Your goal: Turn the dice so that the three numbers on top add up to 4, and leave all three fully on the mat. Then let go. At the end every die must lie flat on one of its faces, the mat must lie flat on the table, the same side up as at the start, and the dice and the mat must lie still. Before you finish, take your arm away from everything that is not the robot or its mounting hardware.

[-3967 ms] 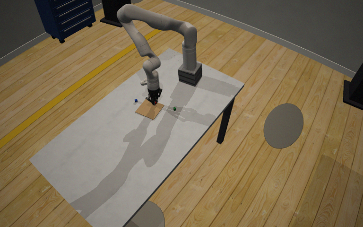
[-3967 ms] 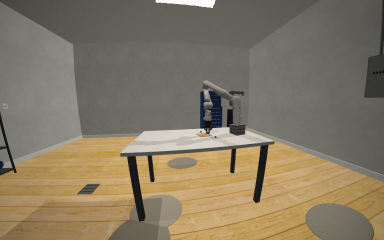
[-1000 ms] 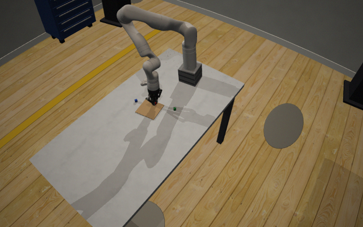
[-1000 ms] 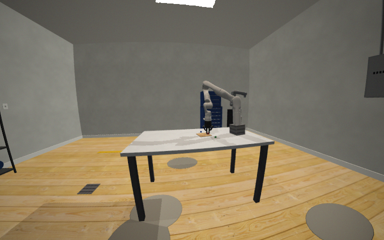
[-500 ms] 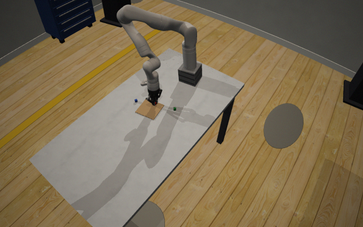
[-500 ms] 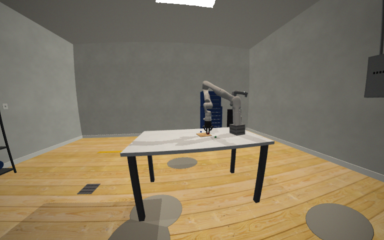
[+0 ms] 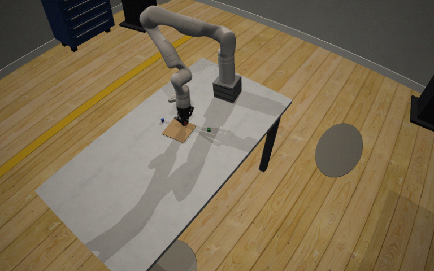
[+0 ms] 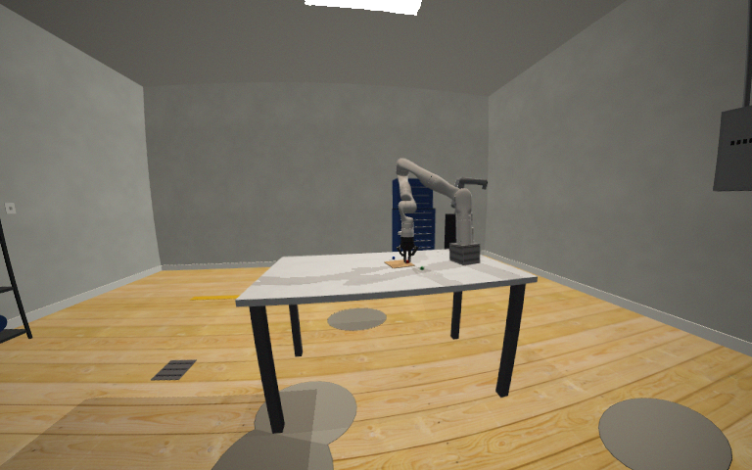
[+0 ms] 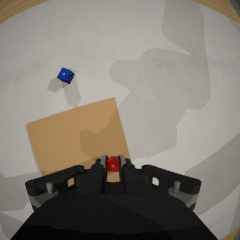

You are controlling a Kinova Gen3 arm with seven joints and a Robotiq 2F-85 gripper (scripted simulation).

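The red die lies 1 cm below my hand. From my hand the other things lie so: blue die: 13 cm to the right, 4 cm ahead, 2 cm below; tan mat: 5 cm ahead, 2 cm below, 1 cm to the right; green die: 14 cm to the left, 3 cm behind, 2 cm below.
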